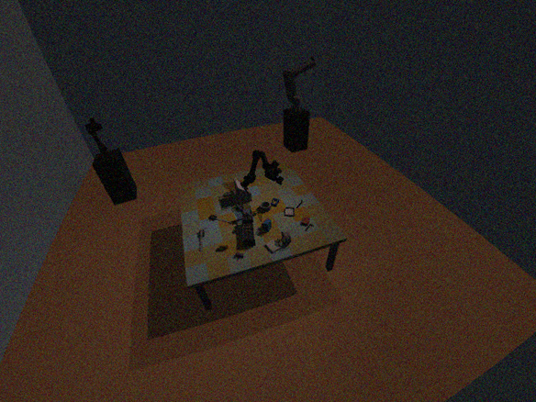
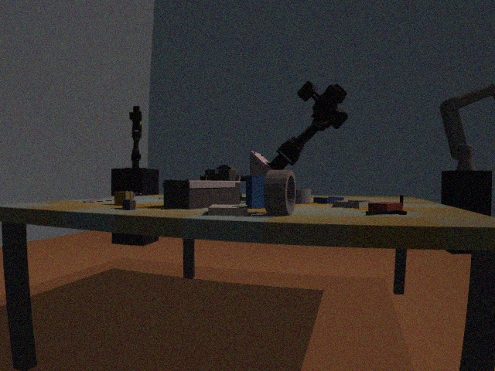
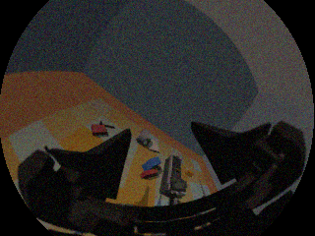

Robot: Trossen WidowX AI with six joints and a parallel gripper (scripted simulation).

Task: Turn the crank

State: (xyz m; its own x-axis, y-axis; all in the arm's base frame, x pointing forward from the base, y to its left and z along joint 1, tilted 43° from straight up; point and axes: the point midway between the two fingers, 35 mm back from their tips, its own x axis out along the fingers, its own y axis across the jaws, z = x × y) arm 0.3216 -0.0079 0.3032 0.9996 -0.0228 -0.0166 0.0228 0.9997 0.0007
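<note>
Now: the red pointer 10 cm ahead of my gripper tip, 33 cm to the right of it and 25 cm below it. Round my gripper tip: blue block 15 cm ahead, 18 cm to the right, 29 cm below; then yellow block 19 cm ahead, 58 cm to the right, 31 cm below; then dark crank handle 3 cm behind, 26 cm to the right, 25 cm below.
</note>
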